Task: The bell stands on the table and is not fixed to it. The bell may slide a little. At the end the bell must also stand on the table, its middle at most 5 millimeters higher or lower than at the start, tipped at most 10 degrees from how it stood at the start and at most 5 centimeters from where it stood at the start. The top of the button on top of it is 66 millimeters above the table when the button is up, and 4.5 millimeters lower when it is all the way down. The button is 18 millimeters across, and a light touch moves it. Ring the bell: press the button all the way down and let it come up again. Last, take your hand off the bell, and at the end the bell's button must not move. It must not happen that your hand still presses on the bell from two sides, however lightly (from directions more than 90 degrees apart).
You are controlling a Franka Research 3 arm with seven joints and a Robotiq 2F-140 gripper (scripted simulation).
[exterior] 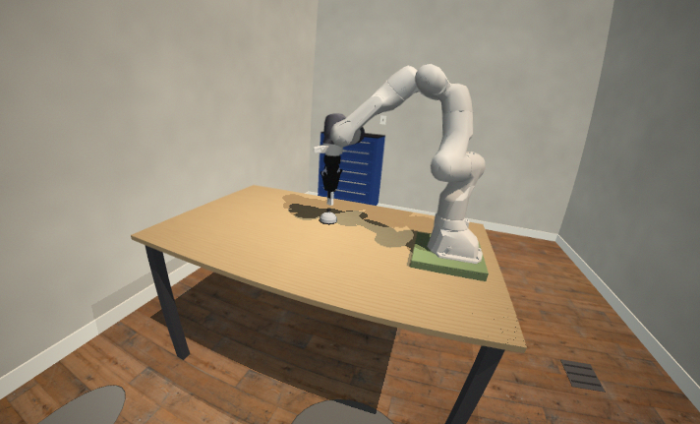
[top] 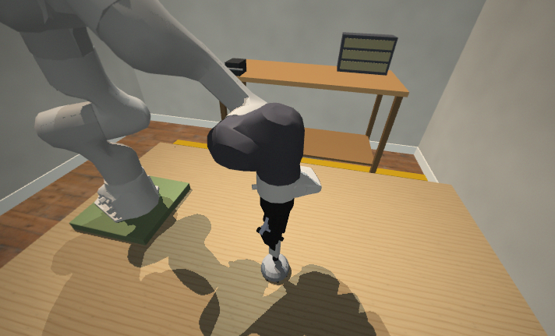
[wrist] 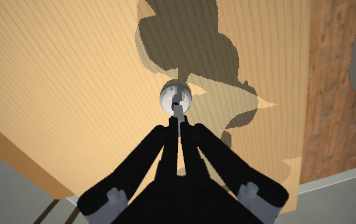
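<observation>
Right now my hand is 1 cm to the right of the dark button and 6 cm above it. From my hand the other things lie so: dome bell (1 cm to the left, 8 cm below).
</observation>
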